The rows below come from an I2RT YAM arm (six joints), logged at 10 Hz.
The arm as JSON. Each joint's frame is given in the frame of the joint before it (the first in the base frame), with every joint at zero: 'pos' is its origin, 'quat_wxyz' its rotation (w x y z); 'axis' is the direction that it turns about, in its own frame. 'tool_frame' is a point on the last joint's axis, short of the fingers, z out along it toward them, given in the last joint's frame.
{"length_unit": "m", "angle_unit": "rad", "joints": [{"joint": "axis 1", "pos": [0.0, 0.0, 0.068], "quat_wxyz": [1.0, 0.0, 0.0, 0.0], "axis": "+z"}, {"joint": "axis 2", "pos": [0.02, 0.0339, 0.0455], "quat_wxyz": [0.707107, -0.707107, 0.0, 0.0], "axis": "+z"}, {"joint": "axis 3", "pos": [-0.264, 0.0, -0.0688], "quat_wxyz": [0.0, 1.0, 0.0, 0.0], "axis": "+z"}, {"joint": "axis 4", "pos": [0.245, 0.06, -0.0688], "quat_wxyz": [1.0, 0.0, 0.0, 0.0], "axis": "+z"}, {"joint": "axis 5", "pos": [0.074, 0.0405, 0.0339], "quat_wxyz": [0.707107, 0.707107, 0.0, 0.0], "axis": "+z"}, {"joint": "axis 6", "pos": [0.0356, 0.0, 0.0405], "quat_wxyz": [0.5, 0.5, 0.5, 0.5], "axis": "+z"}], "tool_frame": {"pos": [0.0, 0.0, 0.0], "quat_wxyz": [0.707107, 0.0, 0.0, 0.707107]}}
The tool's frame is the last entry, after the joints.
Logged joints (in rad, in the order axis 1, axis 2, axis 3, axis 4, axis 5, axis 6), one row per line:
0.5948 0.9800 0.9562 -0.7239 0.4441 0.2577
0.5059 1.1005 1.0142 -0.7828 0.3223 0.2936
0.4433 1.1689 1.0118 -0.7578 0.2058 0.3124
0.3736 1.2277 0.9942 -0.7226 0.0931 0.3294
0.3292 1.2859 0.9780 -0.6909 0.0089 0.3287
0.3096 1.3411 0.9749 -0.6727 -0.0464 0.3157
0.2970 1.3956 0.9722 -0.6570 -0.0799 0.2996
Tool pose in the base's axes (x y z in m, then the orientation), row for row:
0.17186 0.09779 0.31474 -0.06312 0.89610 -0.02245 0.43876
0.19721 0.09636 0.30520 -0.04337 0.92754 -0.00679 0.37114
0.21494 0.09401 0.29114 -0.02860 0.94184 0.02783 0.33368
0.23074 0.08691 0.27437 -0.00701 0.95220 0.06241 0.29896
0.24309 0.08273 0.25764 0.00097 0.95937 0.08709 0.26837
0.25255 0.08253 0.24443 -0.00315 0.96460 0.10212 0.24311
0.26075 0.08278 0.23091 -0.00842 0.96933 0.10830 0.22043
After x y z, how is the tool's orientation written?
As a quaternion, x y z w.
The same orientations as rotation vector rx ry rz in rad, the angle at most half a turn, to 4 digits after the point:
-0.1569 2.2269 -0.0558
-0.1112 2.3785 -0.0174
-0.0747 2.4590 0.0727
-0.0186 2.5289 0.1658
0.0026 2.5876 0.2349
-0.0086 2.6357 0.2790
-0.0233 2.6803 0.2995

